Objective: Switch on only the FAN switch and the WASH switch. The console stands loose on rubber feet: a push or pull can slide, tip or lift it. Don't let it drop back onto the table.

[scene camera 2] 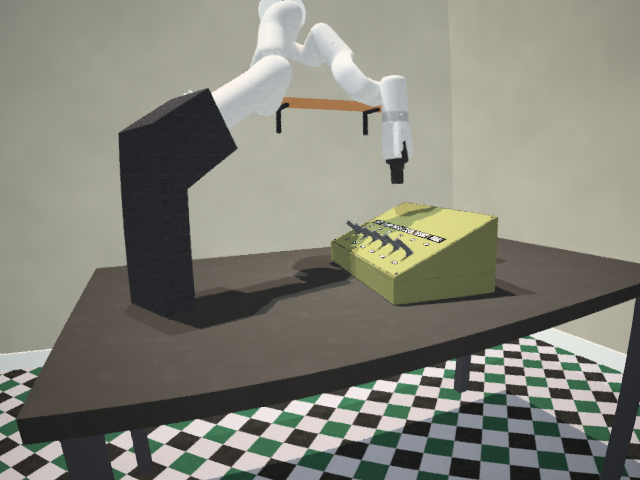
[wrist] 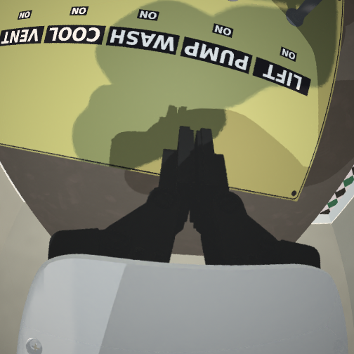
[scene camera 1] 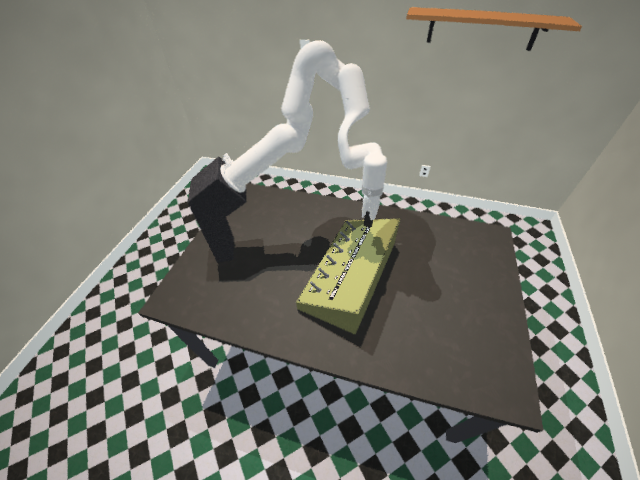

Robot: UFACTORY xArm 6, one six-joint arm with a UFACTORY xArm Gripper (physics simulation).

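Where they show: gripper, fingertip midpoint: [scene camera 2: 397, 183] [scene camera 1: 368, 225]; arm's base, origin of the base link: [scene camera 2: 203, 122] [scene camera 1: 232, 179].
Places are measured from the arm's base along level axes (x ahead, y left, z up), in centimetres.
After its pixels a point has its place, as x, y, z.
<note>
The yellow-green console [scene camera 1: 371, 281] {61.4, 10.4, -22.2} [scene camera 2: 444, 268] {52.6, -6.8, -32.7} [wrist: 50, 100] with a sloped face stands flat on the table. Its row of dark levers [scene camera 1: 330, 260] {40.6, 11.3, -28.5} [scene camera 2: 379, 240] {40.8, 16.9, -30.3} runs along the lower part of the face. In the wrist view the labels show upside down: VENT, COOL, WASH [wrist: 142, 41], PUMP [wrist: 216, 55] and LIFT [wrist: 281, 76]. The FAN label does not show there. One lever [wrist: 296, 17] shows near LIFT; the WASH lever is outside that view. My gripper [scene camera 1: 367, 225] {46.9, 26.9, -15.6} [scene camera 2: 397, 182] {46.9, 26.9, -15.6} [wrist: 191, 148] is shut and empty, above the upper part of the console, apart from it.
The dark table [scene camera 1: 454, 330] {93.4, 23.6, -39.5} [scene camera 2: 248, 356] {16.7, -35.0, -39.6} carries the console and the black arm pedestal [scene camera 1: 212, 222] {-0.8, -14.0, -14.0} [scene camera 2: 155, 217] {-4.2, -18.5, -19.6}. An orange wall shelf [scene camera 1: 491, 18] [scene camera 2: 330, 104] hangs behind. The arm's shadow falls across the console's face.
</note>
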